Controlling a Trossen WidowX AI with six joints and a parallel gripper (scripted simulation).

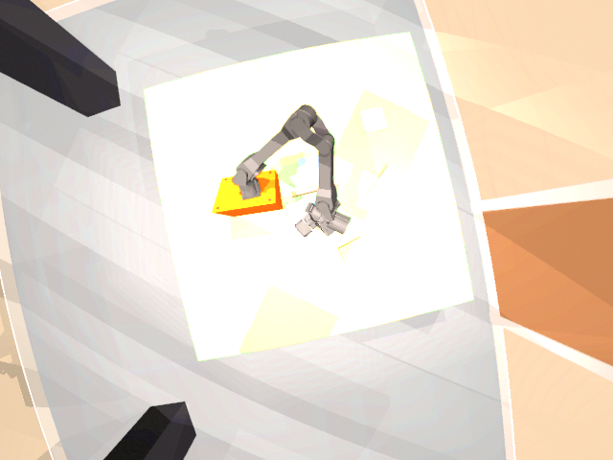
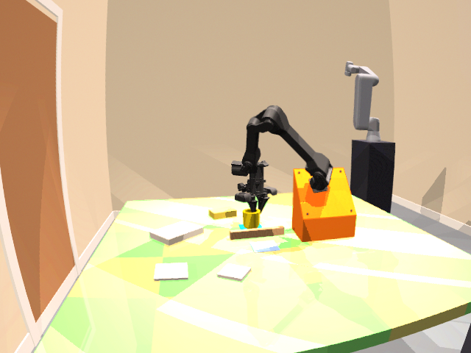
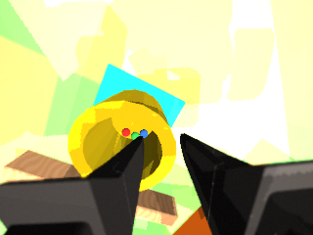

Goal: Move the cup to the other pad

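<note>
The yellow cup is 2 cm below my gripper tip, 2 cm ahead of it and 1 cm to the left of it. Also, from my gripper tip: wooden bar (12 cm to the left, 5 cm below, 3 cm ahead); then cyan pad (6 cm below, 3 cm ahead, 1 cm to the left); then white slab (33 cm ahead, 4 cm to the left, 4 cm below).
</note>
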